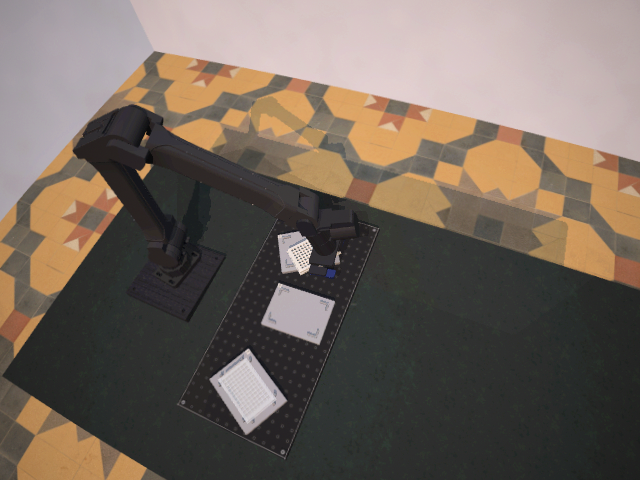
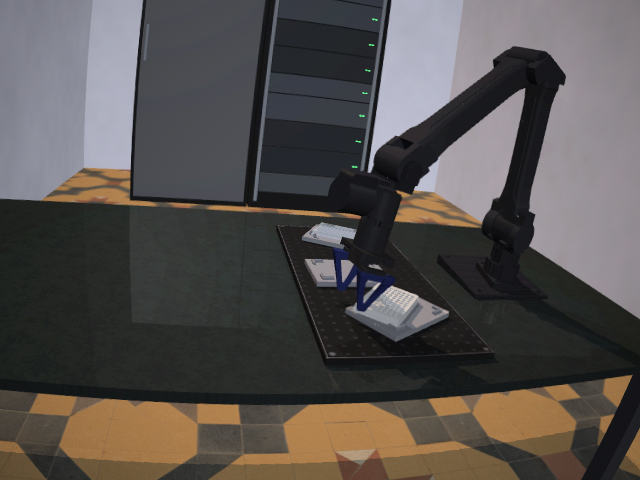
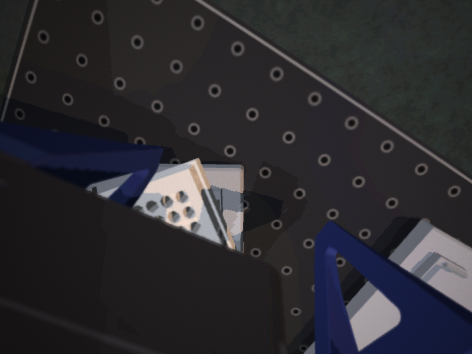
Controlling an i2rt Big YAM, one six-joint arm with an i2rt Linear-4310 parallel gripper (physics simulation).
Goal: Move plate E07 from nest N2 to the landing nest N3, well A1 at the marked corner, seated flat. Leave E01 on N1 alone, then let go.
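Note:
The white well plate (image 1: 298,254) (image 2: 400,302) (image 3: 187,195) near my gripper lies askew on its nest (image 1: 283,250) (image 2: 431,313) (image 3: 231,179) and looks tilted. Its label cannot be read. My gripper (image 1: 323,272) (image 2: 351,298) (image 3: 244,195) is open and low; one blue finger is at the plate's edge, the other stands apart toward the middle nest, and the plate is not between them. The middle nest (image 1: 297,313) (image 2: 317,272) (image 3: 447,245) bears no plate. Another plate (image 1: 247,390) (image 2: 336,230) sits on the far nest (image 1: 280,400) (image 2: 308,239). Well A1 cannot be made out.
The nests stand in a row on a black perforated board (image 1: 237,310) (image 2: 330,335) (image 3: 280,105). The arm's dark base plate (image 1: 149,294) (image 2: 460,279) is beside the board on the dark table (image 1: 439,372) (image 2: 180,289). A rack cabinet (image 2: 196,103) stands behind the table.

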